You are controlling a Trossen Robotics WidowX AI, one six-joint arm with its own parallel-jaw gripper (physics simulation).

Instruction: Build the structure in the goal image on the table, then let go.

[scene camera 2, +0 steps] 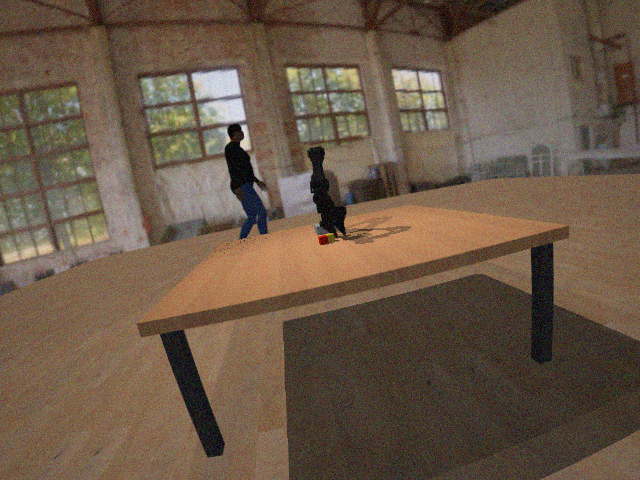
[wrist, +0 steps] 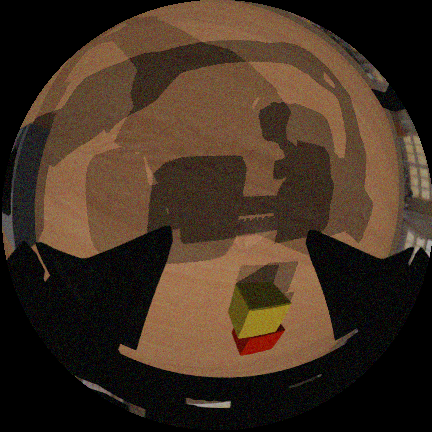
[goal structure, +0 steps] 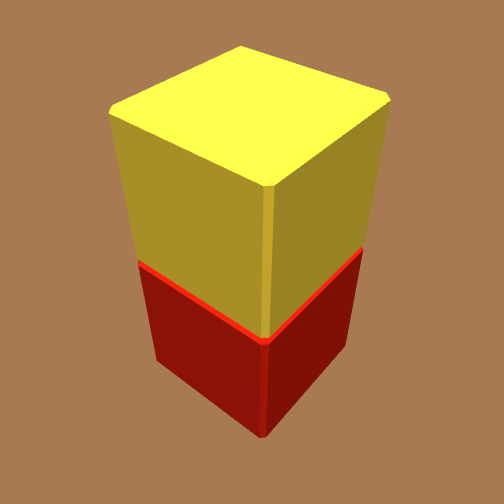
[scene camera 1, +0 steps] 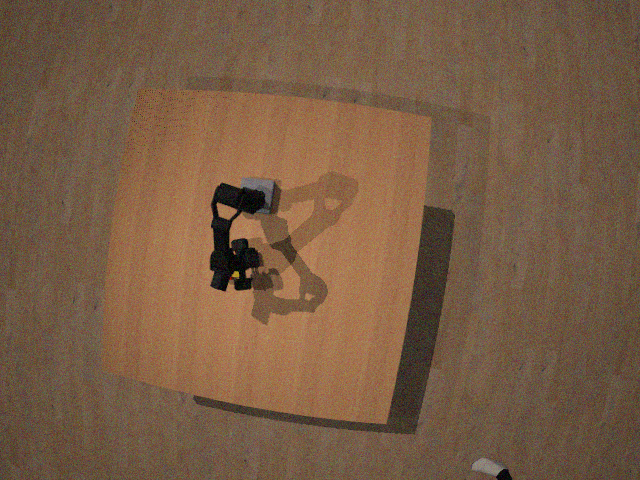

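A yellow block and a red block sit side by side on the table and seem to touch. In the wrist view the red one is partly hidden behind the yellow one. My gripper is open, with its fingers wide apart and nothing held. It is low over the table by the blocks, which show between the two fingers in the wrist view. In scene camera 1 the arm covers most of both blocks.
The arm's grey base stands on the table behind the blocks as scene camera 2 sees them. Shadows of the arm fall across the table. A person in a black top stands beyond the table. A white shoe shows on the floor.
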